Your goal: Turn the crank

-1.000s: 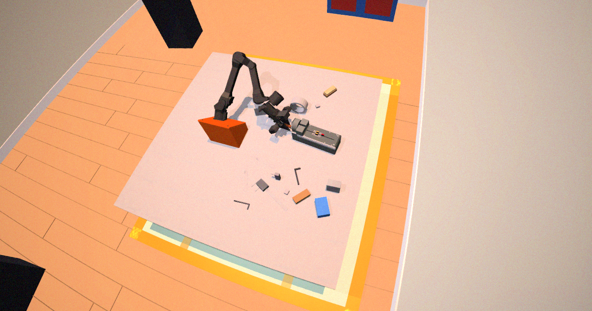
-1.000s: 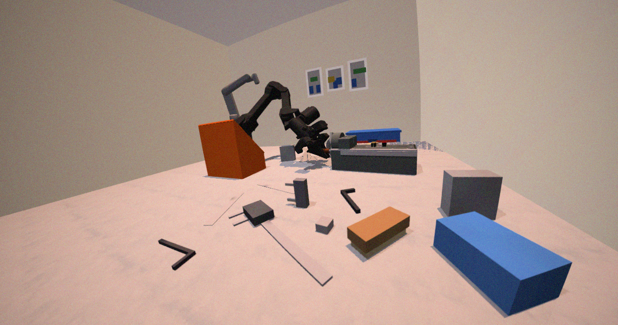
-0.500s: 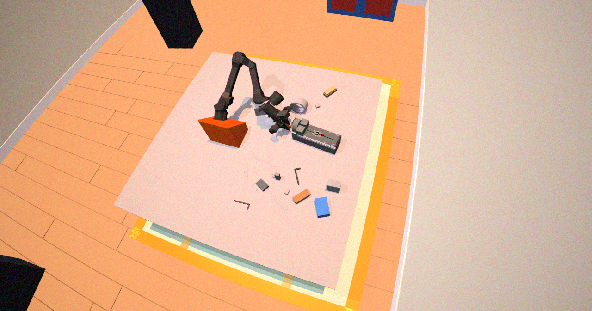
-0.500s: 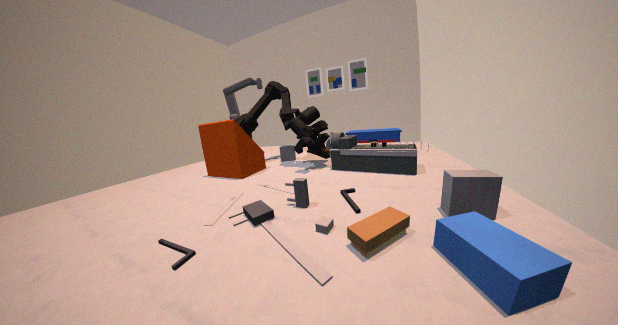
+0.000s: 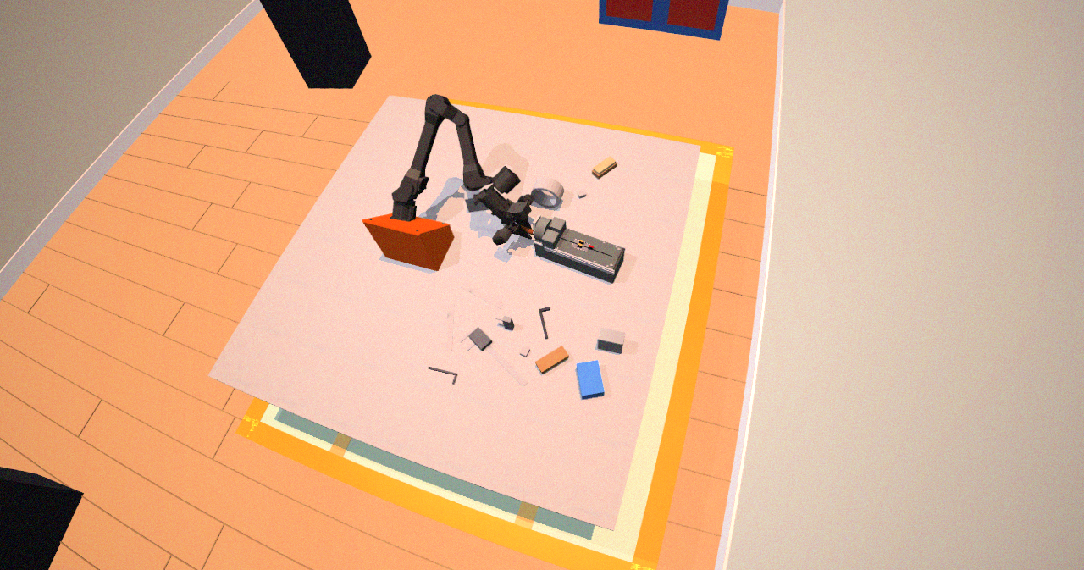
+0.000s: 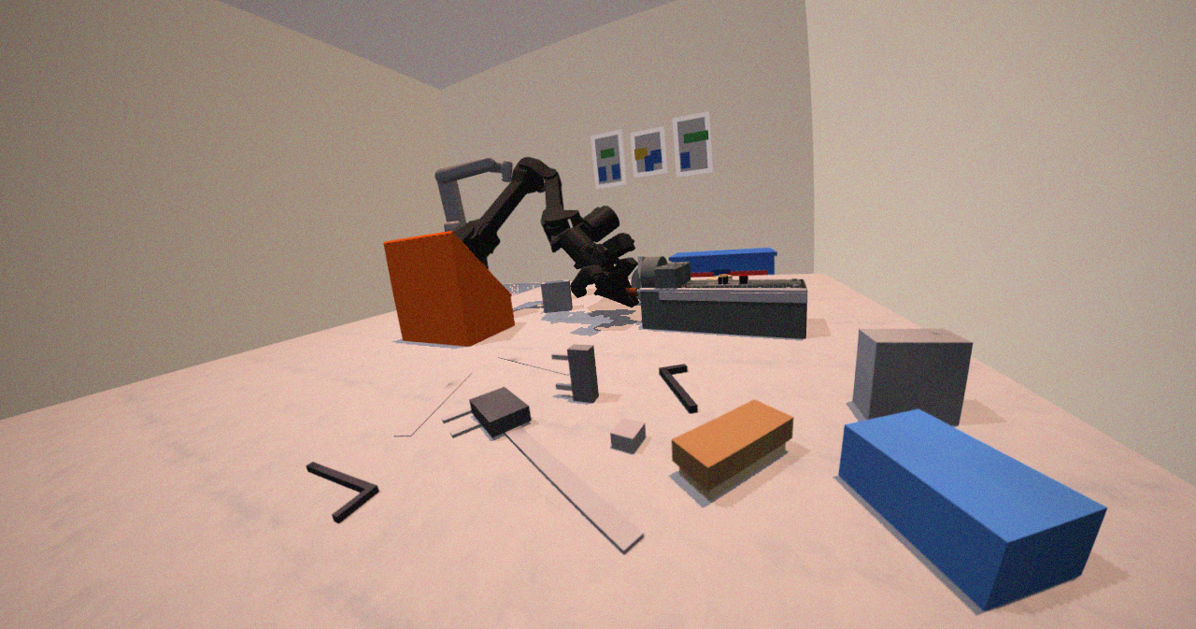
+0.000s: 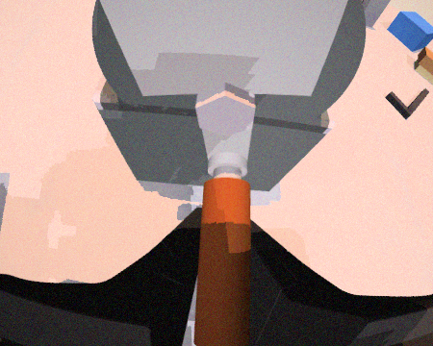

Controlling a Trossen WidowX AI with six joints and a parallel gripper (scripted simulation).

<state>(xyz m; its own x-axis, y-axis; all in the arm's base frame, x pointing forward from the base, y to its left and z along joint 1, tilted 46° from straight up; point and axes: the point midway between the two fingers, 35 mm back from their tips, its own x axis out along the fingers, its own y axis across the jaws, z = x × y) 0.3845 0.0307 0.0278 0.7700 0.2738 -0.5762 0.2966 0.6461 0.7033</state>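
My gripper tip is now 30 mm below the crank handle, 20 mm past it and 10 mm to the right of it. From my gripper tip the other things lie so: red pointer (190 mm ahead, 50 mm to the right, 50 mm above); then blue block (430 mm to the right, 240 mm ahead, 10 mm below).
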